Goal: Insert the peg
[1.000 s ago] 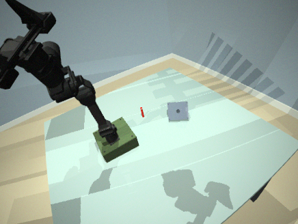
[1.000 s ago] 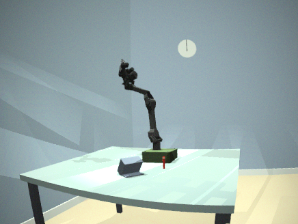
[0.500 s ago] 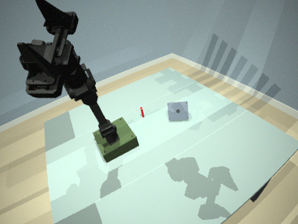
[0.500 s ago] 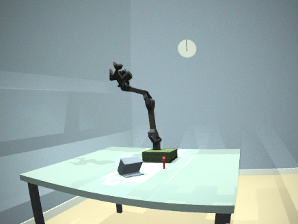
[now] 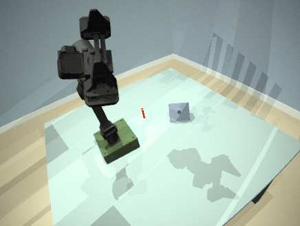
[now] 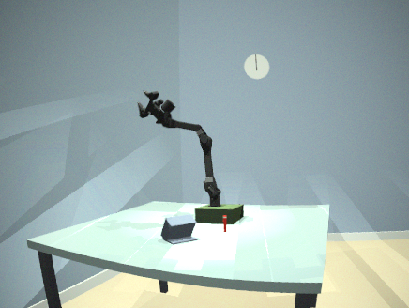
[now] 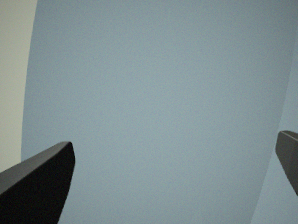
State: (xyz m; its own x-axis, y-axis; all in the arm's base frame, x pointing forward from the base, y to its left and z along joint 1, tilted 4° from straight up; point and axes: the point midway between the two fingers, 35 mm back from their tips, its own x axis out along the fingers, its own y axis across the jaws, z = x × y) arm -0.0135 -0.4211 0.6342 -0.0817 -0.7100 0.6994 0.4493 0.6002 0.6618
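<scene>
The red peg lies 340 mm ahead of my gripper tip, 560 mm to the left of it and 670 mm below it. The rest, counted from my gripper tip: grey sloped panel: 500 mm ahead, 370 mm to the left, 670 mm below.
</scene>
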